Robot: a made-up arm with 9 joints. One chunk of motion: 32 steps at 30 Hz.
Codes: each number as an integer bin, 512 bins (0 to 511) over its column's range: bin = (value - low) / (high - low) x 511, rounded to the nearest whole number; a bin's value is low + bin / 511 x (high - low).
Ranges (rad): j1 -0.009..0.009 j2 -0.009..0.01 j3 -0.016..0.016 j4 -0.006..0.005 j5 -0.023..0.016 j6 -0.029..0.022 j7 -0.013..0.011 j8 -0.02..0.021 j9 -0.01..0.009
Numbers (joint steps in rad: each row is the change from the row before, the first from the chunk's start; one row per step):
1: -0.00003 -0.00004 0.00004 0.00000 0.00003 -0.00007 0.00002 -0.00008 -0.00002
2: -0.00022 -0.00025 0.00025 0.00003 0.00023 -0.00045 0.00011 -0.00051 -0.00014
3: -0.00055 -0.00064 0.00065 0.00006 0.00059 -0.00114 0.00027 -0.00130 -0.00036
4: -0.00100 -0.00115 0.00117 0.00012 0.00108 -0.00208 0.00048 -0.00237 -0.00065
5: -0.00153 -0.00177 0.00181 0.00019 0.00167 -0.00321 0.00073 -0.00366 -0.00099
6: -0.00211 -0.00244 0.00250 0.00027 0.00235 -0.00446 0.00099 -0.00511 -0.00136
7: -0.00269 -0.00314 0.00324 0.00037 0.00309 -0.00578 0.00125 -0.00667 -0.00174
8: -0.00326 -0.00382 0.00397 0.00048 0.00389 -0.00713 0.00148 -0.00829 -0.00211
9: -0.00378 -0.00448 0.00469 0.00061 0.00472 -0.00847 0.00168 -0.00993 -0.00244
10: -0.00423 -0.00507 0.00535 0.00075 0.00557 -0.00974 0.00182 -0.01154 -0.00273
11: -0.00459 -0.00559 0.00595 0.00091 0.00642 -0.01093 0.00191 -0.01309 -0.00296
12: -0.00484 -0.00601 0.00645 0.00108 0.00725 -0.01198 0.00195 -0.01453 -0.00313
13: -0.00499 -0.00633 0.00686 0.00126 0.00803 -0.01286 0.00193 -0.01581 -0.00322
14: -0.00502 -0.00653 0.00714 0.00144 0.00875 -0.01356 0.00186 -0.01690 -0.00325
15: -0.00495 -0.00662 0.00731 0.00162 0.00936 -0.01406 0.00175 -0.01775 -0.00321
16: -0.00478 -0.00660 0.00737 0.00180 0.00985 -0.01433 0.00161 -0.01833 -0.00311
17: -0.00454 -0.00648 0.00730 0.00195 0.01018 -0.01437 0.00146 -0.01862 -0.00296
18: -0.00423 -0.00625 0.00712 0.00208 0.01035 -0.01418 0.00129 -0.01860 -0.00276
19: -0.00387 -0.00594 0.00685 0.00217 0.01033 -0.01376 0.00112 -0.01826 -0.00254
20: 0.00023 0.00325 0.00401 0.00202 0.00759 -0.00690 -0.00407 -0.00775 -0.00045
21: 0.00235 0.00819 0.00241 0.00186 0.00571 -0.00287 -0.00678 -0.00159 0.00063
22: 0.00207 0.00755 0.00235 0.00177 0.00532 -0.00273 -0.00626 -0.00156 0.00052
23: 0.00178 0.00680 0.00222 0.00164 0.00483 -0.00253 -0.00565 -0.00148 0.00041
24: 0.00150 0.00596 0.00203 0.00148 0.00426 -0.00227 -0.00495 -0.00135 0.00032
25: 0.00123 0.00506 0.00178 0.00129 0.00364 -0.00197 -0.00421 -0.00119 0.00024
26: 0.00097 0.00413 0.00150 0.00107 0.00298 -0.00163 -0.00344 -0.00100 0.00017
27: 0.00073 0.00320 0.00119 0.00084 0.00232 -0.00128 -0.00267 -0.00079 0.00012
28: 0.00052 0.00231 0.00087 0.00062 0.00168 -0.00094 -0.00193 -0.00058 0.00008
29: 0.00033 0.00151 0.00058 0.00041 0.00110 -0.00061 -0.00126 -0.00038 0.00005
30: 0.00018 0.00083 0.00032 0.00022 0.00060 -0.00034 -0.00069 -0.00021 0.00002
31: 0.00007 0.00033 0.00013 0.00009 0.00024 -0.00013 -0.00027 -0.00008 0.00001
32: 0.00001 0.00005 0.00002 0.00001 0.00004 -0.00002 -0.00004 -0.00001 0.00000
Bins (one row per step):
1: 255 241 256 279 302 290 277 248 268
2: 249 235 259 280 304 286 279 243 265
3: 240 225 266 282 309 279 283 233 259
4: 227 211 274 284 316 270 287 220 251
5: 212 194 284 288 323 258 292 204 242
6: 196 176 295 291 332 246 298 186 232
7: 179 158 307 296 342 233 303 166 222
8: 163 139 319 301 352 219 308 146 212
9: 148 122 330 307 363 206 313 126 203
10: 135 106 341 314 374 193 316 105 196
11: 125 92 351 321 385 181 317 86 189
12: 118 80 358 329 396 171 318 68 185
13: 114 72 365 337 407 162 318 52 182
14: 113 66 370 346 416 155 316 39 182
15: 115 64 372 354 424 150 314 28 183
16: 120 65 373 362 430 147 311 21 185
17: 127 68 372 369 435 147 308 17 189
18: 135 74 369 375 437 148 304 17 195
19: 146 82 365 380 437 153 301 22 201
20: 262 329 320 373 401 221 190 153 257
21: 322 462 294 365 376 262 132 229 286
22: 314 445 293 361 371 263 144 230 283
23: 306 425 291 355 365 265 156 231 280
24: 298 402 288 347 357 268 171 232 278
25: 290 378 284 339 349 271 187 234 275
26: 283 353 279 328 340 274 204 237 274
27: 276 328 275 318 332 278 220 239 272
28: 270 304 269 308 323 281 236 242 271
29: 265 283 265 298 316 284 250 245 270
30: 261 264 261 289 309 287 262 247 269
31: 257 251 258 283 305 289 271 248 269
32: 256 243 256 279 302 290 276 249 269

